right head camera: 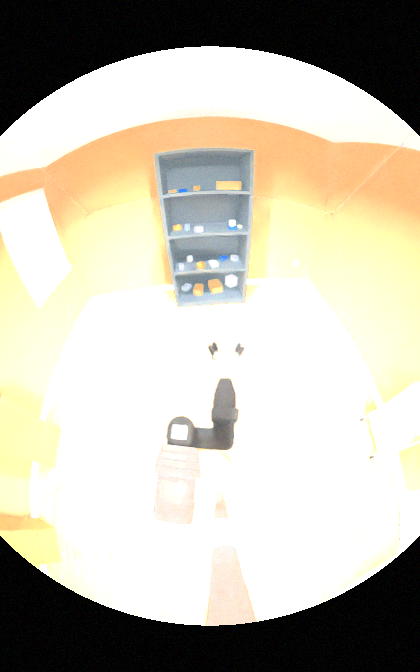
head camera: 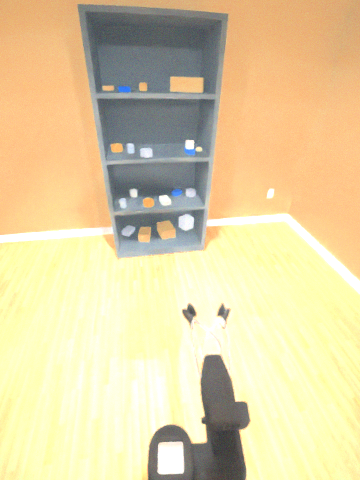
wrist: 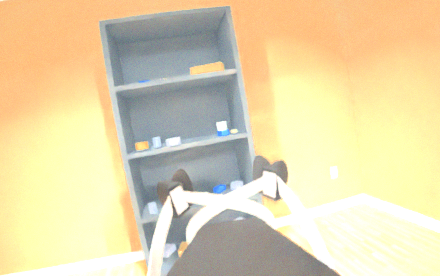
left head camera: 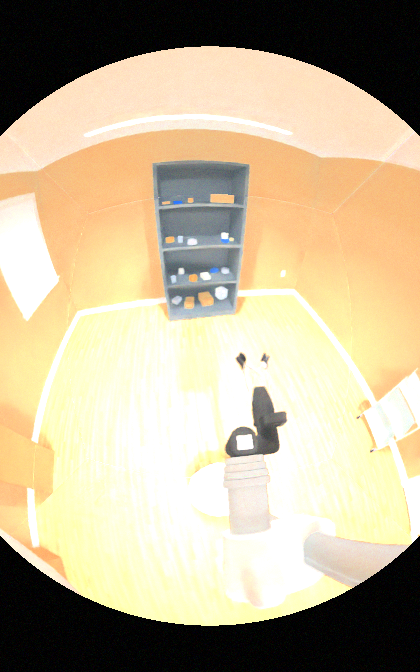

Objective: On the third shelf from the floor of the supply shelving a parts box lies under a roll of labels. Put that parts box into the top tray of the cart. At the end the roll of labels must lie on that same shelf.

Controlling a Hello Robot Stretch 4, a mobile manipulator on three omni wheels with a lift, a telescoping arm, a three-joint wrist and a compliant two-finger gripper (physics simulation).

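Frame: origin at the robot's base, x left, y back, z up, level; millimetres.
Where they show: gripper, fingertip midpoint: [head camera: 205, 304] [wrist: 222, 177].
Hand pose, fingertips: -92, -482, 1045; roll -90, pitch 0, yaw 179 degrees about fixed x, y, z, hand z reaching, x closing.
Observation:
Things, the pixels of their centre, and the offset from my fingertips, as dx, dy, dz. "spot": a spot on its surface instead.
- grey supply shelving at a spot on its surface: [wrist: 243, 100] [head camera: 214, 128] spot: -264, -1573, +145
- small blue parts box at the middle of its body: [wrist: 223, 132] [head camera: 189, 150] -89, -1681, -62
- small yellowish item at the middle of its body: [wrist: 234, 131] [head camera: 198, 149] -180, -1770, -69
- orange item at the middle of its body: [wrist: 142, 145] [head camera: 116, 147] +543, -1733, -57
- long orange box at the middle of its body: [wrist: 208, 72] [head camera: 187, 84] -61, -1838, +425
The grey supply shelving [head camera: 214, 125] [left head camera: 242, 225] [right head camera: 249, 215] [wrist: 243, 100] stands against the far wall. On its third shelf from the floor, near the right end, a small blue parts box [head camera: 189, 151] [left head camera: 225, 241] [right head camera: 232, 227] [wrist: 223, 133] lies under a white roll of labels [head camera: 189, 144] [left head camera: 225, 235] [right head camera: 232, 222] [wrist: 221, 125]. My gripper [head camera: 206, 313] [left head camera: 253, 359] [right head camera: 226, 348] [wrist: 222, 177] is open and empty, well in front of the shelving and apart from it. The pale cart [left head camera: 395, 417] shows at the right edge in the left head view; its tray contents are unclear.
A small yellowish item [head camera: 199, 149] [wrist: 234, 131] lies right beside the parts box. An orange item [head camera: 116, 147] and two pale items stand farther left on that shelf. A long orange box [head camera: 186, 84] lies on the shelf above. Several items stand on the lower shelves.

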